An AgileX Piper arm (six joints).
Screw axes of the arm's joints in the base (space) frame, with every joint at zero. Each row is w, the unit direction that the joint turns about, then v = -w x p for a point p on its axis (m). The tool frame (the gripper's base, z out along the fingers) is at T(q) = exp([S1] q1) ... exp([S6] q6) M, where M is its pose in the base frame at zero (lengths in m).
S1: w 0 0 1 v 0 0 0
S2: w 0 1 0 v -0.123 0 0
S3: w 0 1 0 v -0.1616 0 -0.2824
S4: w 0.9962 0 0.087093 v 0 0.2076 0
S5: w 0 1 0 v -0.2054 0 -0.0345
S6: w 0.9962 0 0.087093 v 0 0.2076 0
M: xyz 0.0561 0 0.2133 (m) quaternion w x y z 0.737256 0 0.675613 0
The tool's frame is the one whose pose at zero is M.
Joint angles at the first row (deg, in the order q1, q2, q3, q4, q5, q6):
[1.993, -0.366, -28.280, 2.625, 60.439, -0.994]
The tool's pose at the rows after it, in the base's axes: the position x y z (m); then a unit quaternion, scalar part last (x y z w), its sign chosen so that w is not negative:
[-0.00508 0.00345 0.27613 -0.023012 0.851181 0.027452 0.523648]
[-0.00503 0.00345 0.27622 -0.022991 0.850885 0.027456 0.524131]
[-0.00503 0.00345 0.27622 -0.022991 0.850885 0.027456 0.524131]
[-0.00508 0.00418 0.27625 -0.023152 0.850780 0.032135 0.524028]
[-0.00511 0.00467 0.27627 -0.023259 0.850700 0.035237 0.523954]
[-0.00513 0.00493 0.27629 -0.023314 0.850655 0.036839 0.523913]
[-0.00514 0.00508 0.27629 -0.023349 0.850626 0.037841 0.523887]
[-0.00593 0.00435 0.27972 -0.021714 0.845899 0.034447 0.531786]
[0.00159 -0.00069 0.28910 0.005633 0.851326 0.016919 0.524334]
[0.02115 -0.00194 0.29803 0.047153 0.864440 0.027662 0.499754]
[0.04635 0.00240 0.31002 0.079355 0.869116 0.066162 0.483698]
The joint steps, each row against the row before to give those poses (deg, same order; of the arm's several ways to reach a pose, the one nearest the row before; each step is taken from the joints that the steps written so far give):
[-0.002, 0.001, -0.001, 0.001, 0.000, -0.002]
[0.000, 0.001, 0.001, 0.001, -0.066, -0.001]
[0.000, 0.000, 0.000, 0.000, 0.000, 0.000]
[0.005, -0.001, 0.000, 0.531, 0.001, 0.006]
[0.000, 0.000, 0.001, 0.356, -0.001, -0.001]
[-0.005, 0.000, -0.001, 0.189, 0.001, -0.005]
[0.005, -0.001, 0.002, 0.110, -0.001, 0.005]
[-0.003, 0.001, -0.573, -0.494, -0.487, 0.185]
[0.001, 3.567, -1.671, -3.866, -0.851, 3.552]
[-0.004, 6.846, -1.438, -1.464, -2.165, 5.615]
[-0.005, 7.827, -2.113, 2.640, -4.118, 3.958]

